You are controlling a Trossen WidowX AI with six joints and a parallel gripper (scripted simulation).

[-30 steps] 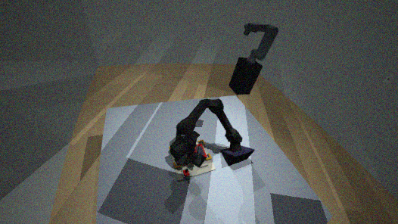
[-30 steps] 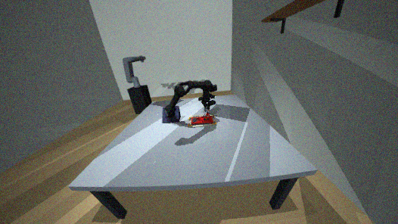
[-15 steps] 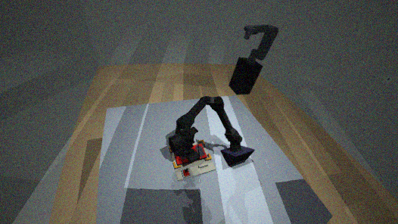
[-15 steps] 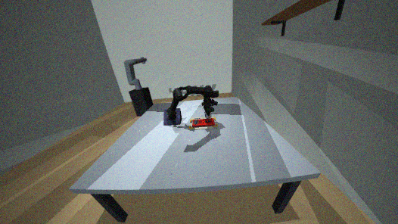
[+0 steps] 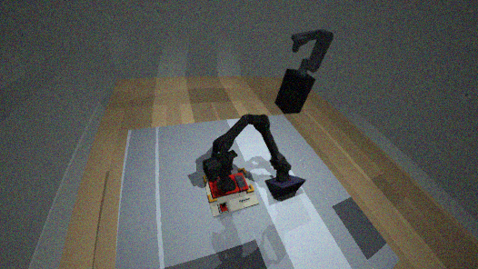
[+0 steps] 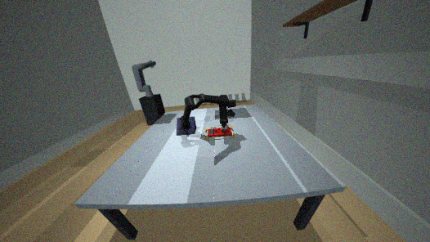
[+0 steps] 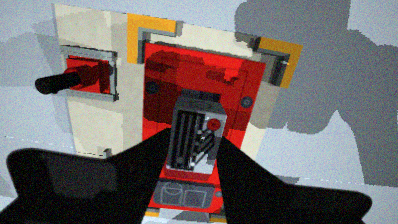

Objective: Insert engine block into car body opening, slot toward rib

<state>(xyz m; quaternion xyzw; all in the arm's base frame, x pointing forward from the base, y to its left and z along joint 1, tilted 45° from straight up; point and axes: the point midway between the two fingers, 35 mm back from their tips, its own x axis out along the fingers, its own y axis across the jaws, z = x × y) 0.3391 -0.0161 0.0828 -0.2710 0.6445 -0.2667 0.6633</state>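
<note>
My gripper tip is now 1 cm above the engine block.
</note>
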